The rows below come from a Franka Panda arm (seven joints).
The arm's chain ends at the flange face. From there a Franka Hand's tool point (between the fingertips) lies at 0.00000 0.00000 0.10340 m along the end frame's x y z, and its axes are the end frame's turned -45 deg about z.
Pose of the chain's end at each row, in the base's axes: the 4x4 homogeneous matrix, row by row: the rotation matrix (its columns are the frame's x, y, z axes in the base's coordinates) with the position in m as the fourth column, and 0 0 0 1 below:
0.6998 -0.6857 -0.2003 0.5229; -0.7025 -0.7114 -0.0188 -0.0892; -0.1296 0.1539 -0.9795 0.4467; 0 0 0 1
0.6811 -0.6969 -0.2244 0.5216; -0.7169 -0.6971 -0.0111 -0.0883; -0.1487 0.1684 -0.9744 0.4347; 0 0 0 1
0.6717 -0.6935 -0.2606 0.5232; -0.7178 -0.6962 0.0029 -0.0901; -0.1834 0.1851 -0.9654 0.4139; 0 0 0 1
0.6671 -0.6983 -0.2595 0.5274; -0.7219 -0.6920 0.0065 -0.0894; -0.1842 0.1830 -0.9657 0.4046; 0 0 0 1
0.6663 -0.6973 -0.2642 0.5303; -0.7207 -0.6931 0.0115 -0.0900; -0.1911 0.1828 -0.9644 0.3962; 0 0 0 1
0.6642 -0.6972 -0.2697 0.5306; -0.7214 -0.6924 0.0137 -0.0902; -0.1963 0.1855 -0.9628 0.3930; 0 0 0 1
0.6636 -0.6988 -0.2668 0.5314; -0.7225 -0.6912 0.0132 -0.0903; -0.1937 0.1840 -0.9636 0.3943; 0 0 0 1
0.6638 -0.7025 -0.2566 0.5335; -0.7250 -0.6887 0.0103 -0.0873; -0.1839 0.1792 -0.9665 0.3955; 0 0 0 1
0.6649 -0.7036 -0.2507 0.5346; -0.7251 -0.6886 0.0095 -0.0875; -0.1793 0.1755 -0.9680 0.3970; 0 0 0 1
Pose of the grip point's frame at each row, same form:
0.9797 0.0100 -0.2003 0.5022; 0.0063 -0.9998 -0.0188 -0.0911; -0.2005 0.0172 -0.9795 0.3454; 0 0 0 1
0.9744 -0.0112 -0.2244 0.4984; -0.0140 -0.9998 -0.0111 -0.0894; -0.2242 0.0139 -0.9744 0.3339; 0 0 0 1
0.9653 -0.0154 -0.2606 0.4963; -0.0153 -0.9998 0.0029 -0.0898; -0.2606 0.0012 -0.9654 0.3141; 0 0 0 1
0.9655 -0.0221 -0.2595 0.5006; -0.0211 -0.9998 0.0065 -0.0887; -0.2596 -0.0008 -0.9657 0.3047; 0 0 0 1
0.9642 -0.0219 -0.2642 0.5030; -0.0195 -0.9997 0.0115 -0.0888; -0.2644 -0.0059 -0.9644 0.2965; 0 0 0 1
0.9627 -0.0233 -0.2697 0.5027; -0.0205 -0.9997 0.0137 -0.0888; -0.2700 -0.0076 -0.9628 0.2934; 0 0 0 1
0.9634 -0.0249 -0.2668 0.5038; -0.0221 -0.9996 0.0132 -0.0889; -0.2671 -0.0069 -0.9636 0.2947; 0 0 0 1
0.9661 -0.0274 -0.2566 0.5070; -0.0257 -0.9996 0.0103 -0.0862; -0.2568 -0.0033 -0.9665 0.2956; 0 0 0 1
0.9677 -0.0274 -0.2507 0.5087; -0.0258 -0.9996 0.0095 -0.0865; -0.2509 -0.0027 -0.9680 0.2969; 0 0 0 1

